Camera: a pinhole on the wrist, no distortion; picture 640 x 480 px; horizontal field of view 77.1 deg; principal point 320.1 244.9 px. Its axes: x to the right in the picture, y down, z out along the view. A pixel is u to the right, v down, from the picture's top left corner.
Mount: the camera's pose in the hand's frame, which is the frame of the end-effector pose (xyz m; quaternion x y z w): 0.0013 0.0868 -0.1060 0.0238 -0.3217 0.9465 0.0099
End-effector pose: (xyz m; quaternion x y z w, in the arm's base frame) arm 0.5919 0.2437 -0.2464 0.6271 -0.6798 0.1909 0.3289
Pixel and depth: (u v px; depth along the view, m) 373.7 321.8 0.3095
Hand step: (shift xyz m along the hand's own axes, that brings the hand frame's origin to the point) -0.0300 -0.1487 0.1051
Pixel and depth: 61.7 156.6 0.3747
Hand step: 0.2594 -0.0771 0.2285
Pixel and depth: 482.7 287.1 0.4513
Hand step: -0.1653 -0.2252 0.2319
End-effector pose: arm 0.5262 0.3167 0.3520 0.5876 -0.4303 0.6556 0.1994
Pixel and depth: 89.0 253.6 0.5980
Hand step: 0.3677 -0.2891 0.3420
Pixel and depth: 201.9 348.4 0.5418
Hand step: 0.1768 -0.3547 0.2299
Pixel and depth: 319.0 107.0 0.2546
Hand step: 0.0148 0.0010 0.1488
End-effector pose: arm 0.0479 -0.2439 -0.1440 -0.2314 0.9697 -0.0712 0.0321
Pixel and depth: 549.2 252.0 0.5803
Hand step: -0.3072 -0.2739 0.3643
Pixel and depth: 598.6 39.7 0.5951
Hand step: -0.3775 -0.0334 0.5715
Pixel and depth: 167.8 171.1 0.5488
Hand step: 0.2338 -0.1684 0.3793
